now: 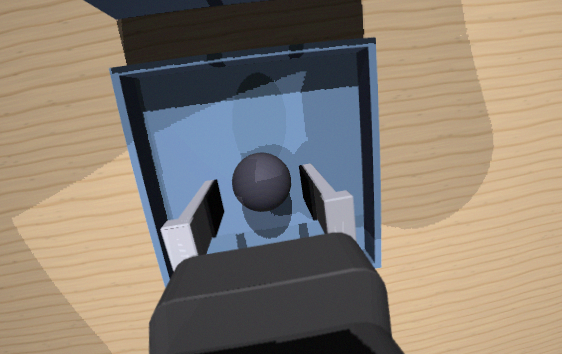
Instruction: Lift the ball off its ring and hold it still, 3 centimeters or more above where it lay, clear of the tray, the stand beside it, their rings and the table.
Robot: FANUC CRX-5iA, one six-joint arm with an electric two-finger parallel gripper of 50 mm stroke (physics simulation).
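Frame: origin at the arm's base, x right, y ahead, z up, level; metres.
Seen in the pictures: gripper, fingertip midpoint: (261, 189).
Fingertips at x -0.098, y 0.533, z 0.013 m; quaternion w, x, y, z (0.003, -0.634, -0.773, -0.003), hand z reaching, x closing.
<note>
A point is followed by its place in that frame.
A dark grey ball (261, 182) {x -0.098, y 0.534, z -0.003 m} sits inside the blue square tray (378, 150) {x -0.119, y 0.625, z -0.028 m}, near the middle of its floor. The ring under the ball is hard to make out; a darker curved edge shows around the ball's top. My gripper (261, 189) {x -0.098, y 0.533, z 0.013 m} is open and empty. Its two light grey fingers with black pads stand left and right of the ball, with a gap on each side. The fingertips are over the tray, inside its left and right walls. How high they are over the tray floor is hard to tell. The gripper body hides the tray's near wall.
Part of the blue stand (165, 7) {x -0.217, y 0.460, z -0.046 m} shows at the top edge, past the tray's far wall, with a dark shadowed strip between them. The tray's side walls rise close outside the fingers. Wood-grained table (430, 190) {x -0.078, y 0.696, z -0.056 m} surrounds the tray, with shadows across it.
</note>
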